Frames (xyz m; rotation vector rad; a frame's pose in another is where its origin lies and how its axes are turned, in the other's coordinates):
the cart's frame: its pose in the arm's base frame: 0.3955 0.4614 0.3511 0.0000 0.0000 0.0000
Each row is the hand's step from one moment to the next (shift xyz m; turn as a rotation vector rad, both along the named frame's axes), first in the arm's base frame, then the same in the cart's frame.
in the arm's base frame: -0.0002 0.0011 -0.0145 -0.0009 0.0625 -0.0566
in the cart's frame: -0.0002 0.0011 -0.0145 -0.0009 0.0625 -0.0566
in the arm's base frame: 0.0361 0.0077 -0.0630 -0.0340 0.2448 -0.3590
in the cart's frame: 0.0361 0.0077 -0.0630 -0.0340 0.2448 -0.3590
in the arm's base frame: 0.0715 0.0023 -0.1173 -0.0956 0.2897 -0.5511
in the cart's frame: 0.0715 0.0023 -0.1173 -0.0956 0.2897 -0.5511
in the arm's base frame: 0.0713 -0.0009 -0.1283 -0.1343 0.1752 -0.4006
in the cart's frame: 0.0713 -0.0009 -0.1283 -0.1343 0.1752 -0.4006
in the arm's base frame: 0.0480 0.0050 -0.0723 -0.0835 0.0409 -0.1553
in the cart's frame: 0.0480 0.0050 -0.0723 -0.0835 0.0409 -0.1553
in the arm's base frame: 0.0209 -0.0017 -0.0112 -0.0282 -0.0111 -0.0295
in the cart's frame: 0.0209 -0.0017 -0.0112 -0.0282 -0.0111 -0.0295
